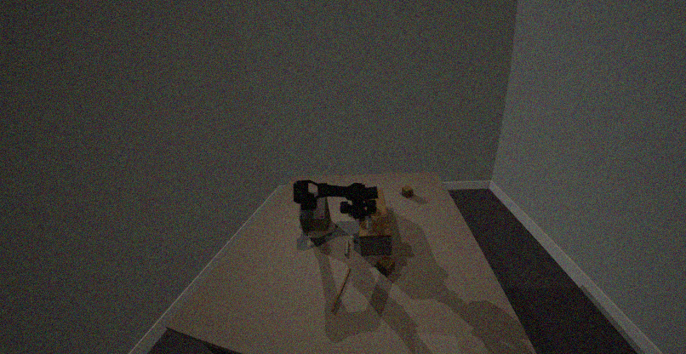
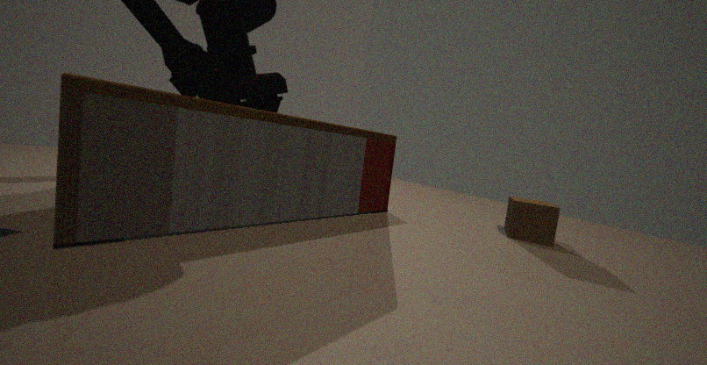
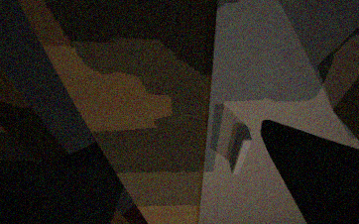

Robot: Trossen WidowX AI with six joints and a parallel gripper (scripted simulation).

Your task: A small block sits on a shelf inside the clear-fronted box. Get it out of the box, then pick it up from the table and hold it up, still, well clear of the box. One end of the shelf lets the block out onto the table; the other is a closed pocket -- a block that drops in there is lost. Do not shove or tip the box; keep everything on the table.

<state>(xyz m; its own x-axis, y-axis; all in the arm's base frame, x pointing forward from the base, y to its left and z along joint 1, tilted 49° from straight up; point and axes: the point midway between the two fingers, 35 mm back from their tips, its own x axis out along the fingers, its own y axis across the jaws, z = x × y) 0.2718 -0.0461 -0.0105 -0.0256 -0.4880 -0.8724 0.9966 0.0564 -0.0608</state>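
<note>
Right now the box is 4 cm ahead of my gripper tip, 1 cm to the right of it and 2 cm below it. From my gripper tip the other things lie so: thin stick 5 cm behind, 37 cm to the right, 8 cm below.
</note>
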